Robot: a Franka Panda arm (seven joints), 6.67 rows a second.
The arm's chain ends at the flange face. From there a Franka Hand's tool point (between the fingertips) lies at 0.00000 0.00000 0.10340 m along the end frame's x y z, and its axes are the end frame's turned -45 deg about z.
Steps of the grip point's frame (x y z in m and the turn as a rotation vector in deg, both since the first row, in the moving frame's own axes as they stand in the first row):
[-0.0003, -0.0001, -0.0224, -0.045, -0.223, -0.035]
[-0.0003, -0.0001, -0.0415, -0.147, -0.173, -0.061]
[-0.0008, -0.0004, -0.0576, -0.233, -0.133, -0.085]
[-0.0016, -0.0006, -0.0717, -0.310, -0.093, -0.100]
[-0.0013, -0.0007, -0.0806, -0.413, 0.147, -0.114]
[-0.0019, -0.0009, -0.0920, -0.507, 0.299, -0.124]
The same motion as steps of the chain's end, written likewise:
[-0.0001, -0.0002, -0.0224, -0.190, -0.126, -0.035]
[-0.0002, -0.0003, -0.0415, -0.226, -0.018, -0.061]
[-0.0010, -0.0002, -0.0576, -0.259, 0.071, -0.085]
[-0.0018, 0.0002, -0.0717, -0.285, 0.153, -0.100]
[-0.0021, 0.0001, -0.0806, -0.188, 0.396, -0.114]
[-0.0030, 0.0004, -0.0920, -0.147, 0.570, -0.124]

